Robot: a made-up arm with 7 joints.
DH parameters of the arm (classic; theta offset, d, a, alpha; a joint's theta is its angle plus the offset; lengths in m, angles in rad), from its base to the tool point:
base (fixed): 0 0.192 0 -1.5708
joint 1: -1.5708 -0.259 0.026 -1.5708
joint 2: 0 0.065 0.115 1.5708
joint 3: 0 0.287 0.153 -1.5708
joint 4: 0 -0.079 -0.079 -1.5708
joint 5: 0 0.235 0.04 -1.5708
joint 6: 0 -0.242 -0.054 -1.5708
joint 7: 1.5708 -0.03 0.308 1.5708
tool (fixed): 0 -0.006 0 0
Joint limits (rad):
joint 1: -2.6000..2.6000
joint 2: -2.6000..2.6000
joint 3: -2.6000..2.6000
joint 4: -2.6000..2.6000
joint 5: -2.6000..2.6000
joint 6: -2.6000..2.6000
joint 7: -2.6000..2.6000
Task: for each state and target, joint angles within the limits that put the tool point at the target. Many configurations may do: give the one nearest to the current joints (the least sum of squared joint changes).
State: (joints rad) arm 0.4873 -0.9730 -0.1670 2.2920 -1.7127 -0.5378 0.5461
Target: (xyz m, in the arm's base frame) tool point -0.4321 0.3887 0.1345
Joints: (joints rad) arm 0.3410 -0.9542 -0.0877 2.2173 -1.9494 -0.7330 1.1912
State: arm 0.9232 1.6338 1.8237 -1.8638 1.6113 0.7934 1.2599
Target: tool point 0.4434 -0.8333 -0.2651
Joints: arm 1.3548 2.5073 1.3528 -1.8766 1.8287 0.3926 1.4751
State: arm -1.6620 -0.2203 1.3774 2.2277 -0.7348 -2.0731 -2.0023
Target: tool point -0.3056 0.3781 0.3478
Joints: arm -1.3792 0.1087 1.4737 2.3948 -0.7405 -2.2503 -2.3096
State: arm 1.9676 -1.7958 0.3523 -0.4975 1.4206 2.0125 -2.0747
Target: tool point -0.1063 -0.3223 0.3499
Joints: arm 2.2286 -2.5508 -0.2625 0.0183 1.5682 1.8716 -2.6000
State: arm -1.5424 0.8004 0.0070 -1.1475 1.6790 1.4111 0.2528
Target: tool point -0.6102 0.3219 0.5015
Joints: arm -1.2015 0.3002 0.1127 -1.5895 1.3524 1.4993 -0.3455
